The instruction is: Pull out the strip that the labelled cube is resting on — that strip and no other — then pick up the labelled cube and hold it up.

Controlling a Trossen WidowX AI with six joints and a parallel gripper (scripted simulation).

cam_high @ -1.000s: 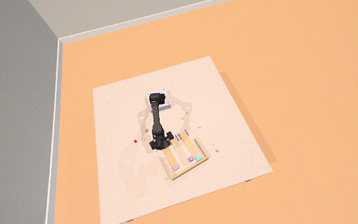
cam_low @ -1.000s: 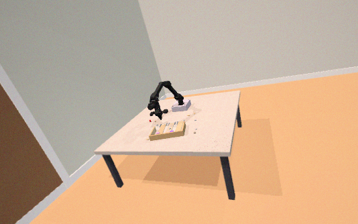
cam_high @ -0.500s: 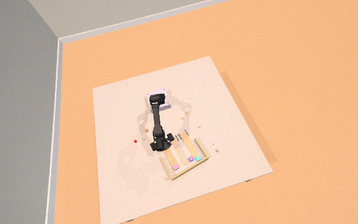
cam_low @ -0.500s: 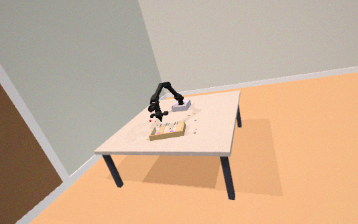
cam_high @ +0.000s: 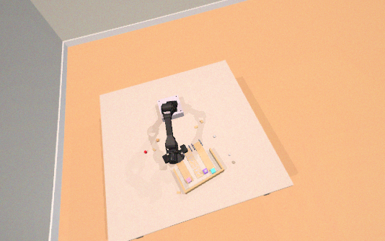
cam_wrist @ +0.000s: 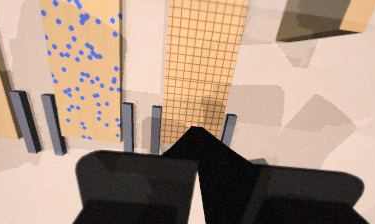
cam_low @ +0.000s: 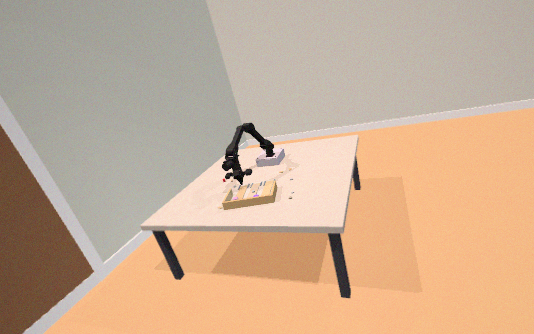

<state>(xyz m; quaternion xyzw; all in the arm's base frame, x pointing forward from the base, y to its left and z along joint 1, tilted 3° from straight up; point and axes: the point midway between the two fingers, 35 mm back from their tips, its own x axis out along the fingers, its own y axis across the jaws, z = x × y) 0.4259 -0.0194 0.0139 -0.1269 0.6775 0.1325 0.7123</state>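
The gridded strip is 80 mm ahead of my gripper tip, 30 mm to the left of it and 30 mm below it. From my gripper tip the other things lie so: red bit: 100 mm behind, 250 mm to the right, 20 mm below.
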